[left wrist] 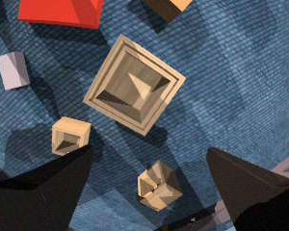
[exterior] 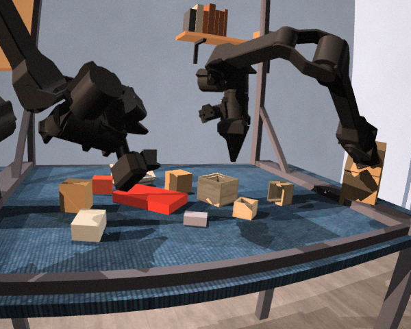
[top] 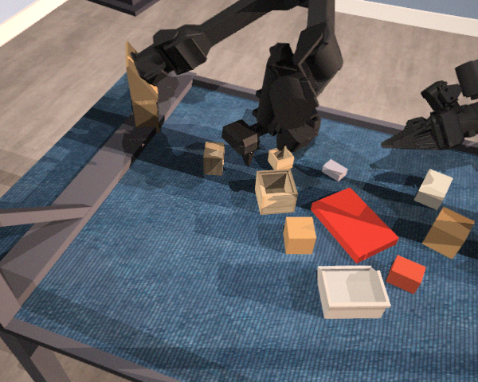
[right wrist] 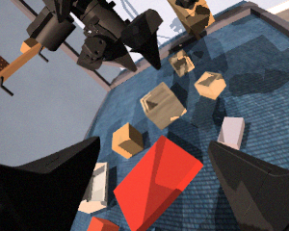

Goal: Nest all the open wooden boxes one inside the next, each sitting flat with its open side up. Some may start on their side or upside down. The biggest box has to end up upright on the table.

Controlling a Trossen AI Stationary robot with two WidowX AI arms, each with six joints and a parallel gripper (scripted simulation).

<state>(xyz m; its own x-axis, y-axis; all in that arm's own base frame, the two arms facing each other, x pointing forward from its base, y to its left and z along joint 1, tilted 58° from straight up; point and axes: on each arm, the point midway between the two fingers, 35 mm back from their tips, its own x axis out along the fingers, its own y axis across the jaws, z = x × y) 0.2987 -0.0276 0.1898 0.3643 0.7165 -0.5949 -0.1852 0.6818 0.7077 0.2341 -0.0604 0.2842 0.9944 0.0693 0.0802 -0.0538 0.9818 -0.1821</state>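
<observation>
Right now my right hand is 190 mm past the red cube, 90 mm to the left of it and 130 mm above it. From my right hand the other things lie so: beige block (50 mm ahead, 90 mm to the right, 140 mm below); then flat red block (120 mm behind, 30 mm to the left, 140 mm below); then lavender block (10 mm ahead, 110 mm to the left, 140 mm below).
</observation>
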